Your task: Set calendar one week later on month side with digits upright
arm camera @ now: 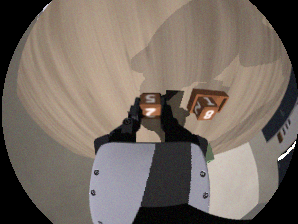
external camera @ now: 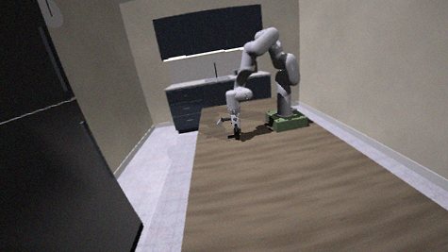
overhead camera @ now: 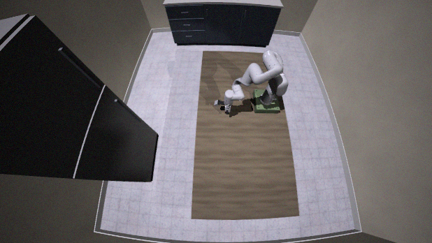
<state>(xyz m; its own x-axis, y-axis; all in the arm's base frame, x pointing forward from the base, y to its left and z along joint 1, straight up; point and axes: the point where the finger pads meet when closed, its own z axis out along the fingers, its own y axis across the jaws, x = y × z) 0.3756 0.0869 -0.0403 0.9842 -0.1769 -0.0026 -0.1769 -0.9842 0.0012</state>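
Now: hand 2 cm above the calendar cube. The rest, counted from my hand: calendar tray: 10 cm to the right, 3 cm below, 2 cm behind.
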